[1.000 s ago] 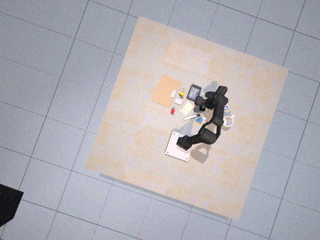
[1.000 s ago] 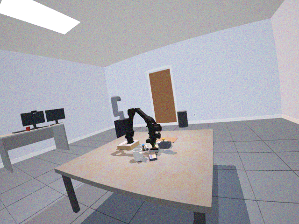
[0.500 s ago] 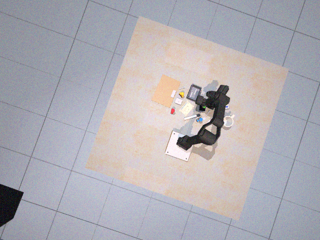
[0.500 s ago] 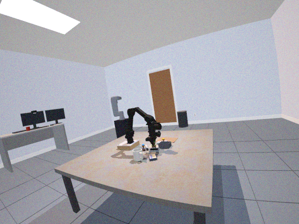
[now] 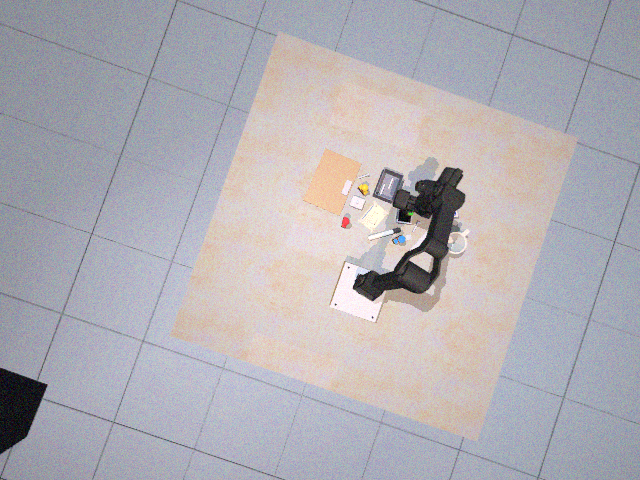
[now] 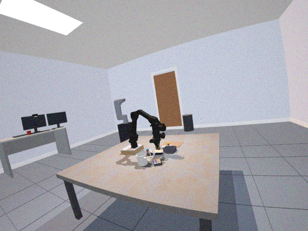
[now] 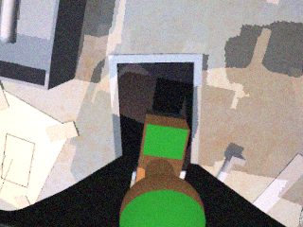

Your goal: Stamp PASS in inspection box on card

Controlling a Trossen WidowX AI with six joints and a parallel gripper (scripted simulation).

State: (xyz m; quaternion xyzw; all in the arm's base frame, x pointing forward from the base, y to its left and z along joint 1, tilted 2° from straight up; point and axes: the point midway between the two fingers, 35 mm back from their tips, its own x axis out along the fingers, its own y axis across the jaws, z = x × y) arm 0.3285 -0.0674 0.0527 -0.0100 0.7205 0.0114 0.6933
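The cream card lies 110 mm to the left of my gripper tip, 80 mm below it and 60 mm behind it. Also, from my gripper tip: blue-knobbed stamp: 110 mm behind, 60 mm below, 10 mm to the right; ink pad: 80 mm below; white marker: 100 mm behind, 70 mm below, 30 mm to the left.
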